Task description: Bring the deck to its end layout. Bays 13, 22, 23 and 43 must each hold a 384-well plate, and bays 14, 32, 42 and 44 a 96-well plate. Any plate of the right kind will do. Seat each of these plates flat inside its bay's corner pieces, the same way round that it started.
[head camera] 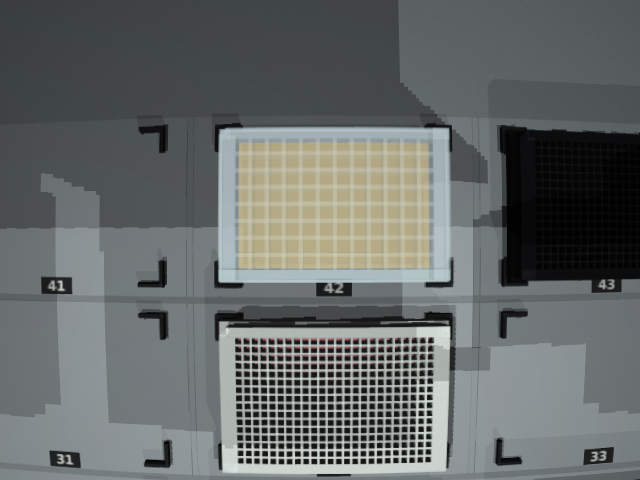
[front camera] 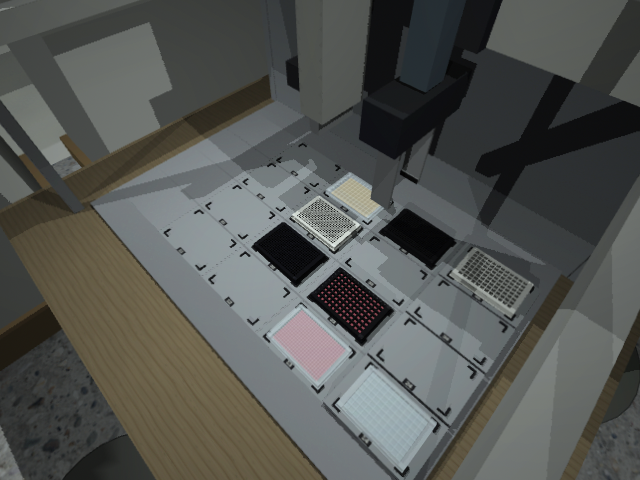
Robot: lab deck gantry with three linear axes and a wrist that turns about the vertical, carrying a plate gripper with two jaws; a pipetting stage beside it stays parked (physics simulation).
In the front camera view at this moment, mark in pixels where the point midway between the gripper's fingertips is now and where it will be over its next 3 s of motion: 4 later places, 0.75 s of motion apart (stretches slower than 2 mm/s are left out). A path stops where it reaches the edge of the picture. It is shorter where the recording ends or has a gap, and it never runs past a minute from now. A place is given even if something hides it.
My gripper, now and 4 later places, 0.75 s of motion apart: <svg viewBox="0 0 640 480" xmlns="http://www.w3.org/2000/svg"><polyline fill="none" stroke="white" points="395,190 459,230 385,237 356,256 355,266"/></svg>
